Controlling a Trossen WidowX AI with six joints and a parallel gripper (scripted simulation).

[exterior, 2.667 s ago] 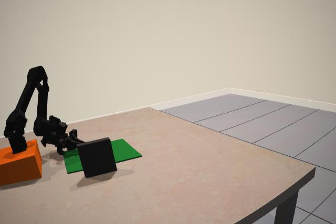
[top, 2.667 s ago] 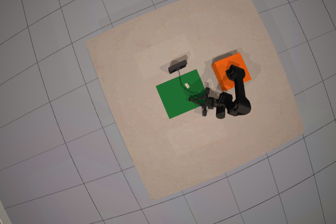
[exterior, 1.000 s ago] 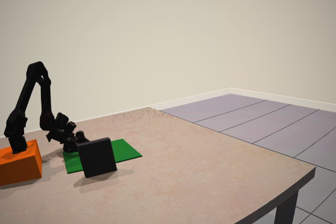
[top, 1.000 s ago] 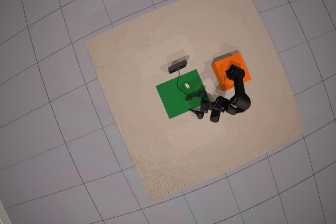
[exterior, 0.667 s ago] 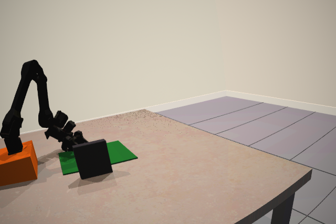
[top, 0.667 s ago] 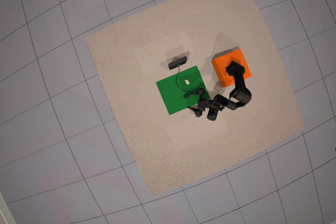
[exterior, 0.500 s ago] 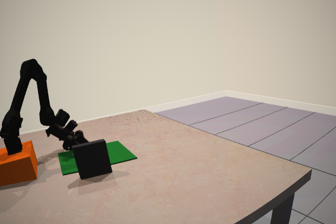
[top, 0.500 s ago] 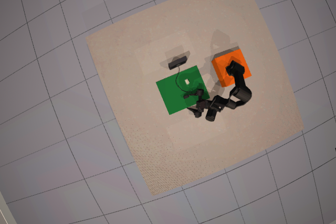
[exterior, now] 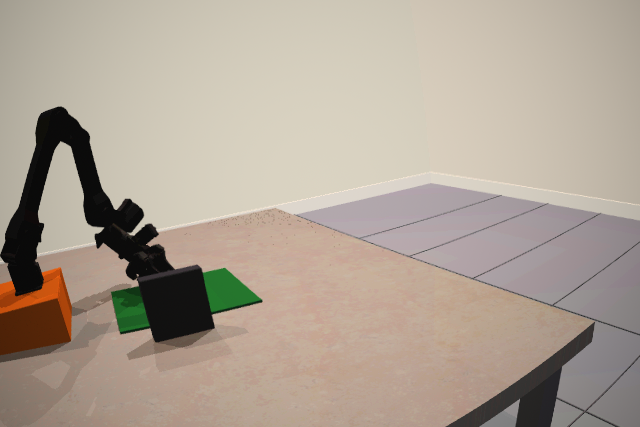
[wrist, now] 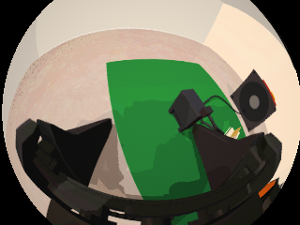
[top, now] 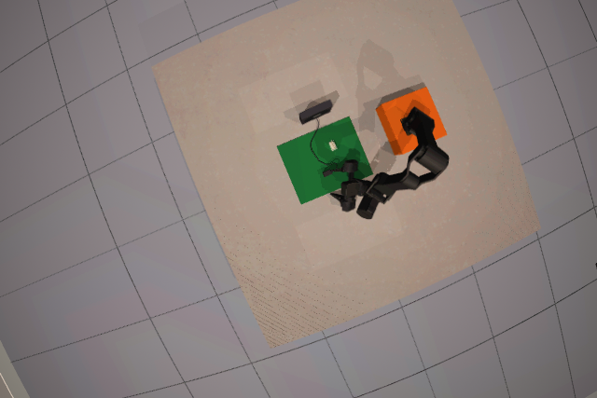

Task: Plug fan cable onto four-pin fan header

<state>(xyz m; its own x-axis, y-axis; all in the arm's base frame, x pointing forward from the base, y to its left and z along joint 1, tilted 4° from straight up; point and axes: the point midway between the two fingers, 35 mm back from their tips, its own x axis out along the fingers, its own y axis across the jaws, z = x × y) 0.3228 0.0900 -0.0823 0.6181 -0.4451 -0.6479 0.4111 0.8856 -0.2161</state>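
My gripper tip is 40 mm to the left of the dark plug and 10 mm below it. Round my gripper tip: white four-pin header (130 mm to the right, 60 mm behind, 10 mm below); black fan (250 mm to the right, 50 mm behind, 50 mm above); green board (80 mm to the right, 20 mm below, 20 mm behind).
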